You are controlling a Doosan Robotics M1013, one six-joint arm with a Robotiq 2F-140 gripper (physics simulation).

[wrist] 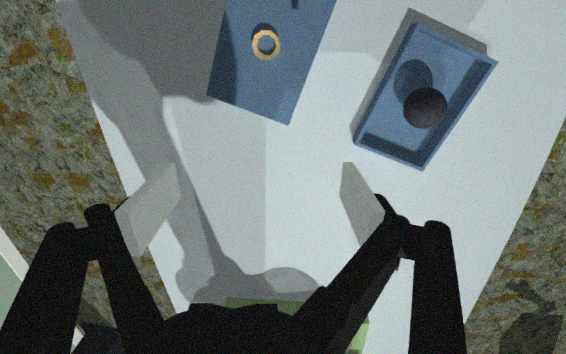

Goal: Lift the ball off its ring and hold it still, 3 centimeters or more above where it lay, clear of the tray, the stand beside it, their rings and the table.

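Frame: origin at the arm's base, x ahead, y left, z up, level; centimetres.
Seen in the pictures: gripper, between the fingertips: [259, 180].
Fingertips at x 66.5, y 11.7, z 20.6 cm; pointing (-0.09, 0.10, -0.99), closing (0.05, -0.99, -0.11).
Pixels of each thing's top centre, then the offset from my fingertips to it. "spot": a spot on its surface instead. Level surfaces: height alone.
- blue walled tray, centre of its top: [421, 106] dx +1.6, dy -20.5, dz -23.5 cm
- orange ring, a spot on its surface: [266, 57] spot: dx +7.1, dy +2.6, dz -19.6 cm
- white table, height of its surface: dz -26.3 cm
A dark, nearly black ball [425, 107] is in the blue walled tray [387, 120] at the upper right of the wrist view, with a round shadow beside it on the tray floor. The ring under the ball is hidden. A blue stand [280, 92] is left of the tray, at the top of the view and partly cut off, and bears an orange ring [266, 57] with no ball on it. My gripper [259, 180] is wide open with nothing between its fingers. In the view its fingertips are below the stand, and the ball is above and right of the right finger.
The tray and the stand are apart on the white table [310, 200], with a strip of table between them. A green object [359, 337] is partly hidden behind the gripper at the bottom. Mottled stone-like floor [40, 150] shows beyond the table's left and right edges. Large shadows cross the table's left part.
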